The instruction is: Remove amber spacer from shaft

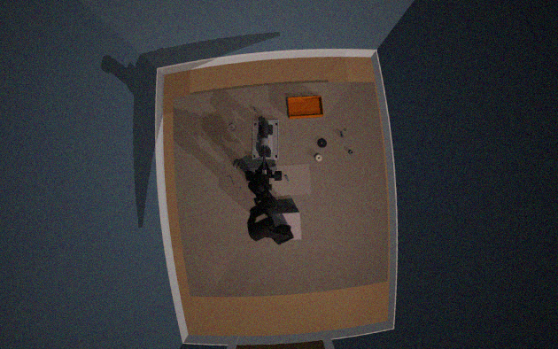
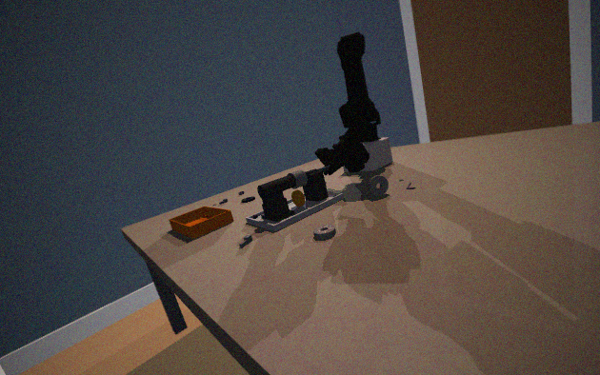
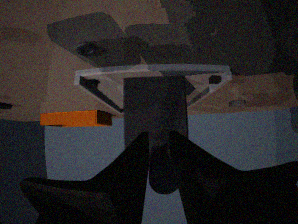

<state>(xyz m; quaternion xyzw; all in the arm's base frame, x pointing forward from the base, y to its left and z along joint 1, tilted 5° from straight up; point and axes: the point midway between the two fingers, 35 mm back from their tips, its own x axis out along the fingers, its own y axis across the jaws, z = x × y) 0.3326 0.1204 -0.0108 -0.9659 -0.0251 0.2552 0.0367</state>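
The grey spacer is 110 mm ahead of my gripper tip and 20 mm above it. The rest, counted from my gripper tip: amber spacer 120 mm ahead, 30 mm below; then orange tray 340 mm ahead, 220 mm to the right, 50 mm below.
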